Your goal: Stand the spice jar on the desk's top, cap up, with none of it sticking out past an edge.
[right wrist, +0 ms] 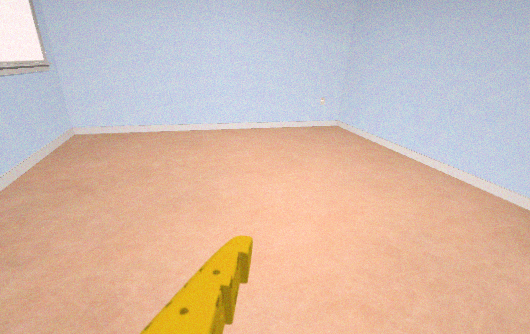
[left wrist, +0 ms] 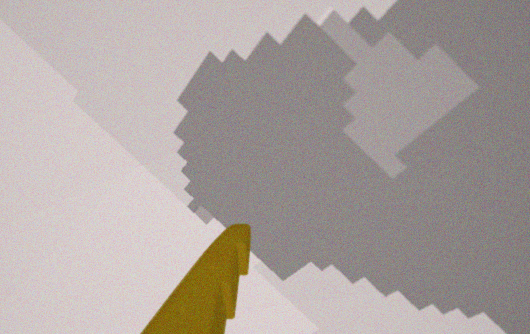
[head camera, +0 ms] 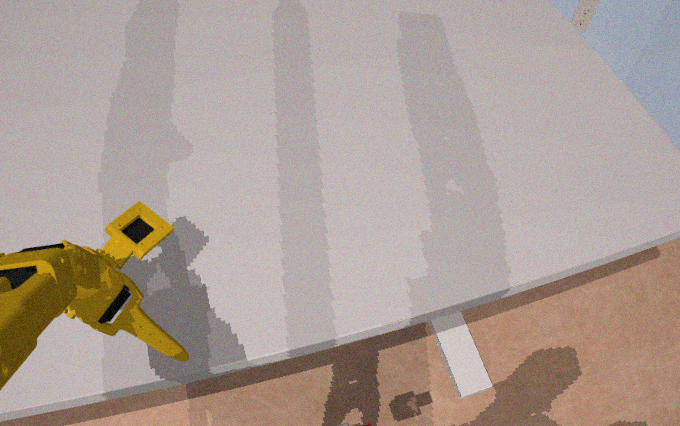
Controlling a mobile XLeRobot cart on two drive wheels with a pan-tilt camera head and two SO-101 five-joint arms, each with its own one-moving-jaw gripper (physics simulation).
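Frame: origin at the left arm's base, x left, y back, z up, level; centimetres.
Seen in the pictures: left hand at its tool point: (left wrist: 249,242) (head camera: 112,289); right hand at its tool point: (right wrist: 250,253).
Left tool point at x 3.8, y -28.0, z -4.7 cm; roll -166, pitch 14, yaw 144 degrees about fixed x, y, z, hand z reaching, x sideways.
A point is followed by its place in that frame.
The white-grey desk (head camera: 361,150) {x -21.4, y -44.5, z -5.4 cm} (left wrist: 75,225) {x 9.7, y -30.9, z -5.5 cm} fills much of the head and left wrist views. No whole spice jar shows in any view. A tiny red sliver (head camera: 368,424) {x -20.6, y -17.5, z -18.7 cm}, with a pale grey bit to its left, shows at the bottom border of the head view, past the desk's front edge against the floor; too little shows to tell whether it is the jar. My left gripper (head camera: 181,354) (left wrist: 242,229) is open and empty over the desk near its front edge, one notched jaw showing. My right gripper (right wrist: 244,241) is open and empty, in front of floor and walls.
The desk's front edge (head camera: 270,359) {x -11.2, y -21.5, z -6.7 cm} runs slanting across the lower head view, with brown floor (head camera: 602,311) {x -90.8, y -51.1, z -77.5 cm} (right wrist: 300,190) {x 21.0, y 191.3, z -77.5 cm} below it. A white desk leg (head camera: 464,356) stands under this edge. Blue walls (right wrist: 200,65) {x -79.0, y 370.2, z 7.5 cm} and part of a window (right wrist: 17,32) {x -218.3, y 274.4, z 30.2 cm} show in the right wrist view.
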